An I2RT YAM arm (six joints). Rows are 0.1 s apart.
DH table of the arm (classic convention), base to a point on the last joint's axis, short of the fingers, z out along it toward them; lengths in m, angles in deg. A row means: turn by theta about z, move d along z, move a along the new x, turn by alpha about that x. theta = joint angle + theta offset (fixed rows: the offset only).
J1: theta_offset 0  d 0.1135  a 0.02  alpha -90
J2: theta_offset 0  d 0  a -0.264  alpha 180
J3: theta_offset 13.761  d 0  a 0.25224  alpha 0
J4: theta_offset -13.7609  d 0  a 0.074  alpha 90
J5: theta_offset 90  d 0  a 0  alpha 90
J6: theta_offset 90  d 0.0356  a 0  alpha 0
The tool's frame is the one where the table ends.
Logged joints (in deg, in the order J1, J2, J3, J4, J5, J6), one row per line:
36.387 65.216 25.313 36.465 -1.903 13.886
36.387 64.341 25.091 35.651 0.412 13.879
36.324 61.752 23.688 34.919 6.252 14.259
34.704 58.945 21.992 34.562 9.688 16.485
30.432 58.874 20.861 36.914 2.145 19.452
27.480 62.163 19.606 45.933 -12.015 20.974
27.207 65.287 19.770 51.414 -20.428 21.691
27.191 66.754 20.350 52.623 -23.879 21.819
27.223 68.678 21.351 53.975 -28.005 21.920
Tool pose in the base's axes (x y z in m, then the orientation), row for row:
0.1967 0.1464 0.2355 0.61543 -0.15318 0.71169 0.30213
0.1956 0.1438 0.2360 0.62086 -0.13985 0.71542 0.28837
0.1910 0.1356 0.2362 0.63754 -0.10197 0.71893 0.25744
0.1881 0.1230 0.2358 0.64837 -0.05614 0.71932 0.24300
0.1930 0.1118 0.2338 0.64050 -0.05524 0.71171 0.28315
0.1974 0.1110 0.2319 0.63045 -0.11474 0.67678 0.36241
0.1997 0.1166 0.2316 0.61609 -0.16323 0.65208 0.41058
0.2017 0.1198 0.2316 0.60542 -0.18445 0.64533 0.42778
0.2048 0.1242 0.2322 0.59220 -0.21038 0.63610 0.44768
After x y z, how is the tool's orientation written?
As a quaternion, w x y z.
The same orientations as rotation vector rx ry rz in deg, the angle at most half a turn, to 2 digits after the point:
-20.22 93.94 39.88
-18.42 94.22 37.98
-13.34 94.05 33.68
-7.31 93.69 31.65
-7.22 92.99 37.00
-15.05 88.79 47.54
-21.54 86.05 54.18
-24.45 85.53 56.69
-28.03 84.76 59.65

